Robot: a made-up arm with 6 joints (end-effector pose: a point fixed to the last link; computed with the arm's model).
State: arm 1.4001 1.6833 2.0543 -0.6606 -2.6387 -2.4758
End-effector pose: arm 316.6 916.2 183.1 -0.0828 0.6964 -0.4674 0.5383
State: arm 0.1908 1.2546 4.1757 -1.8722 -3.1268 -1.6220
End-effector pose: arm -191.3 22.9 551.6 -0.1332 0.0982 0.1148 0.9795
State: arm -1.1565 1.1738 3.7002 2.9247 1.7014 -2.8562
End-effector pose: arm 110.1 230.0 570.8 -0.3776 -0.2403 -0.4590 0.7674
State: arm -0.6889 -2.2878 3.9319 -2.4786 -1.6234 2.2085
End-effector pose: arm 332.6 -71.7 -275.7 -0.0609 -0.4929 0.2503 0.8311
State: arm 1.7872 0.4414 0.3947 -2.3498 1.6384 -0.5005
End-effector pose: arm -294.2 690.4 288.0 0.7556 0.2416 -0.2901 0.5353
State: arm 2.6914 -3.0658 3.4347 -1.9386 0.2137 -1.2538
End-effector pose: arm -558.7 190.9 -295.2 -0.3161 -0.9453 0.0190 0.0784
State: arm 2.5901 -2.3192 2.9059 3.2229 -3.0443 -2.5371
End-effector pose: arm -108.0 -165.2 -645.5 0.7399 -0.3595 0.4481 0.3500
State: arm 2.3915 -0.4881 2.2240 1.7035 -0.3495 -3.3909
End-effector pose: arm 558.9 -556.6 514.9 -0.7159 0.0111 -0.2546 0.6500
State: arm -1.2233 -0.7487 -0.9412 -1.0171 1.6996 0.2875
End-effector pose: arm 2.6 -312.8 115.5 -0.1511 -0.5474 -0.7755 0.2759
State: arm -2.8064 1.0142 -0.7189 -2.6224 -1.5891 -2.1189
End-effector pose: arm -56.4 -201.7 -246.0 -0.1389 0.4345 -0.7972 0.3955
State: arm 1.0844 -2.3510 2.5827 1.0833 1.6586 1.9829
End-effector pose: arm 100.2 -9.0 -668.9 -0.3636 -0.8059 0.3710 0.2840
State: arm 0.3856 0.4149 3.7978 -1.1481 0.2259 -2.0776
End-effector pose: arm -401.3 -250.6 495.1 0.1768 -0.0201 -0.9431 0.2809
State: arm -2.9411 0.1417 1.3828 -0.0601 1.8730 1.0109
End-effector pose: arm -287.7 143.2 1040.1 0.8638 0.1053 0.0750 0.4870
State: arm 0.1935 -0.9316 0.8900 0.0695 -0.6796 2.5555
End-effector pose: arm -407.3 -281.1 909.4 -0.7924 -0.2019 -0.5017 0.2822
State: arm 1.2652 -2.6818 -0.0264 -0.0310 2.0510 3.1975
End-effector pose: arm -15.8 -707.8 75.6 0.5590 0.4286 -0.5514 0.4470
